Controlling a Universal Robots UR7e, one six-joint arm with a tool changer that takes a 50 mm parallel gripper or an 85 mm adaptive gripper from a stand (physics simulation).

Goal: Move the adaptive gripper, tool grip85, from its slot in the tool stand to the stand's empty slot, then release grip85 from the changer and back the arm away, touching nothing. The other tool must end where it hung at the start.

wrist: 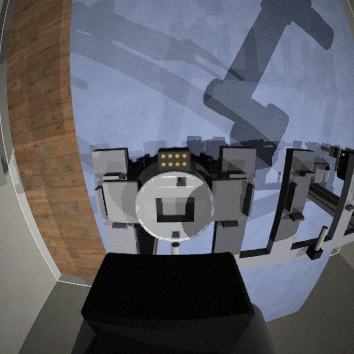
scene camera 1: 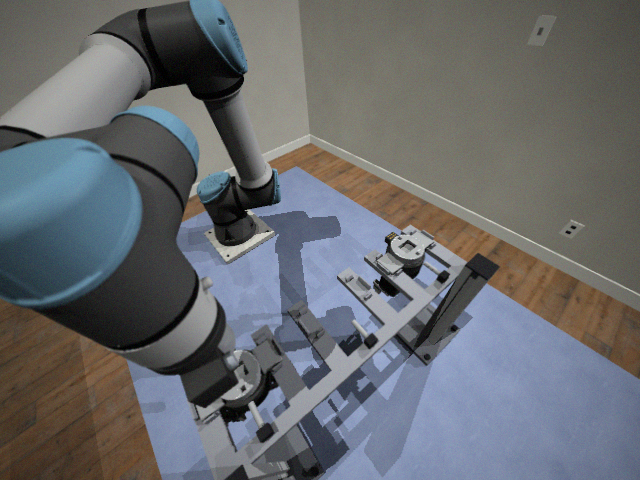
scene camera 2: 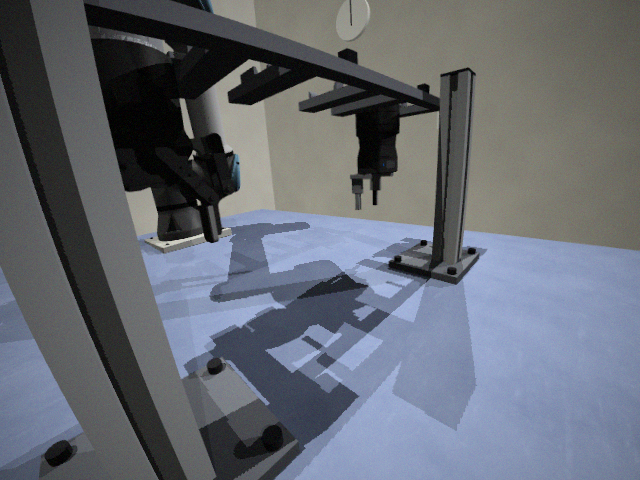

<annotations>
adaptive gripper grip85: wrist 173, 195; scene camera 1; scene camera 2
same spot on adaptive gripper grip85: [scene camera 2: 138, 82] = [scene camera 1: 257, 403]
</annotations>
